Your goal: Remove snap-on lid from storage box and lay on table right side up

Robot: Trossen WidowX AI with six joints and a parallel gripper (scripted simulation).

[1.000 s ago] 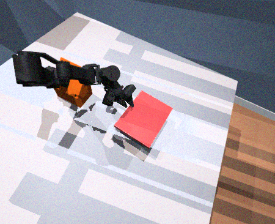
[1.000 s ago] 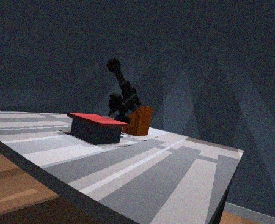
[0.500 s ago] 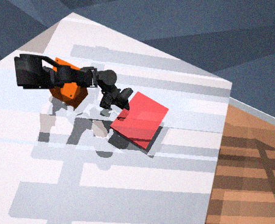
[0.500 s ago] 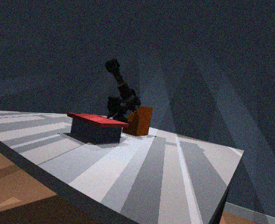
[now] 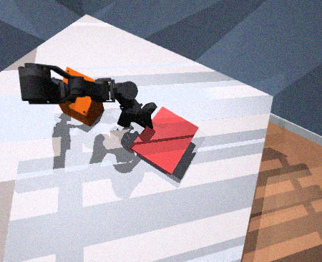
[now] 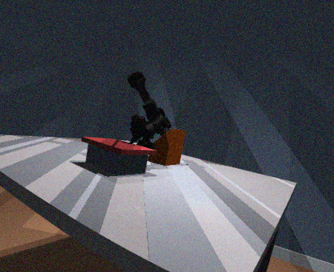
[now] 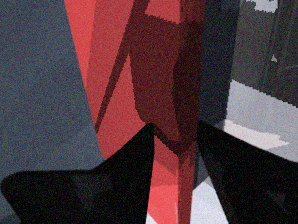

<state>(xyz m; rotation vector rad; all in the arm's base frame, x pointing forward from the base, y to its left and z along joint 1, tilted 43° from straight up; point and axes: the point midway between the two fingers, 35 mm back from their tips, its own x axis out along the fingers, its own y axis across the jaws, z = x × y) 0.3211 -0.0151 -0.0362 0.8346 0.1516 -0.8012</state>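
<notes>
Right now the red lid is 80 mm ahead of my gripper tip, 10 mm to the right of it and 10 mm above it. From my gripper tip the other things lie so: storage box (80 mm ahead, 40 mm below, 10 mm to the right).
</notes>
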